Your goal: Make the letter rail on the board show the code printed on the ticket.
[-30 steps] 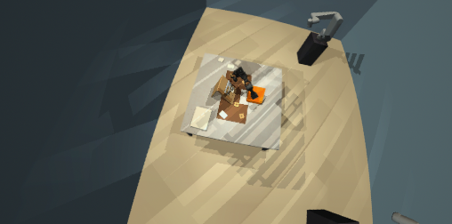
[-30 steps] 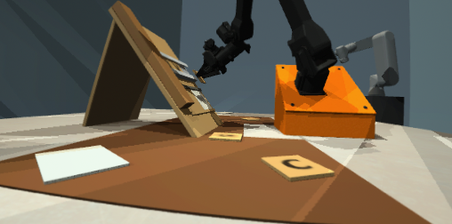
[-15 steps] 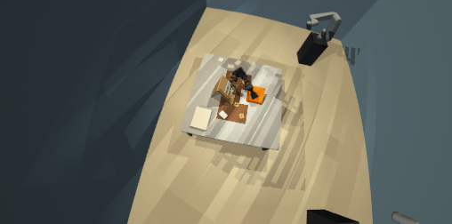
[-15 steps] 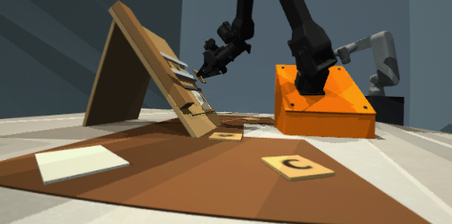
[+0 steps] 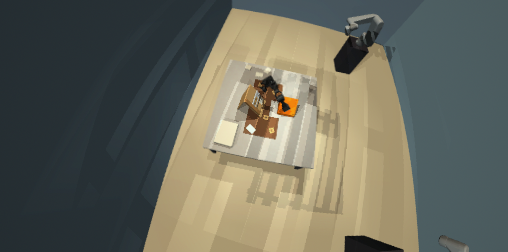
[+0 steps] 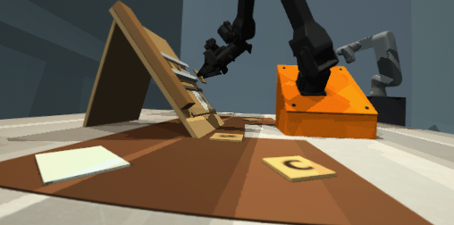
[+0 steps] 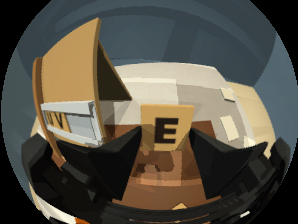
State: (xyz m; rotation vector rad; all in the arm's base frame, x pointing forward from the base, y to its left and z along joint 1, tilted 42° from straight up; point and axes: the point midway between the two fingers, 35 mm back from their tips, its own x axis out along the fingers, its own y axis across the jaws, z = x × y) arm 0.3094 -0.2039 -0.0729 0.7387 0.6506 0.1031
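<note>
My gripper tip is 190 mm to the right of the tan tile marked v and 20 mm short of it. From my gripper tip the other things lie so: u tile: 250 mm to the left, 30 mm ahead; then brown mat: 200 mm to the left, 160 mm below, 140 mm behind; then e tile: right at my gripper tip.
</note>
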